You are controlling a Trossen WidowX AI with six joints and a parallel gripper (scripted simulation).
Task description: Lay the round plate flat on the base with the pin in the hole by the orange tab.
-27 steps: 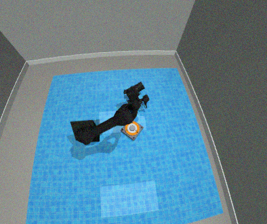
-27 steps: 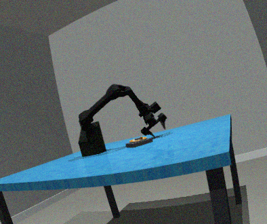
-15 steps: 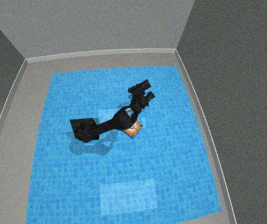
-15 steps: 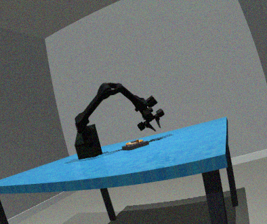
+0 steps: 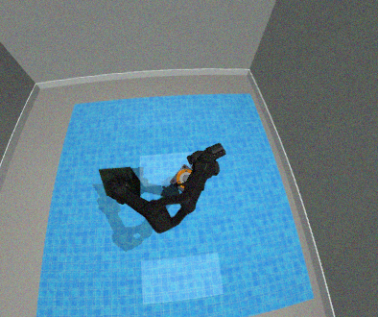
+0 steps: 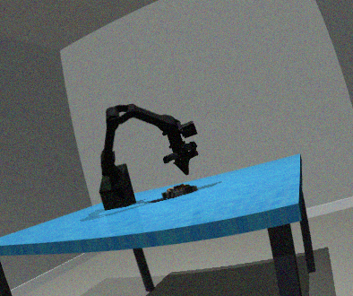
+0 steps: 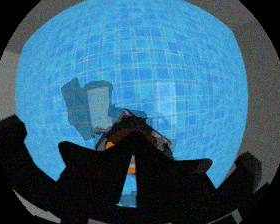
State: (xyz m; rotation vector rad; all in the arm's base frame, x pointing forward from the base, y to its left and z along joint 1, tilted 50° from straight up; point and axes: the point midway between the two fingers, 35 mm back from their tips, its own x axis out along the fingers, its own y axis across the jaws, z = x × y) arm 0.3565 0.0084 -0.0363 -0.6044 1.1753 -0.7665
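My gripper tip is 60 mm past the square base, 60 mm above it and 10 mm to the right of it.
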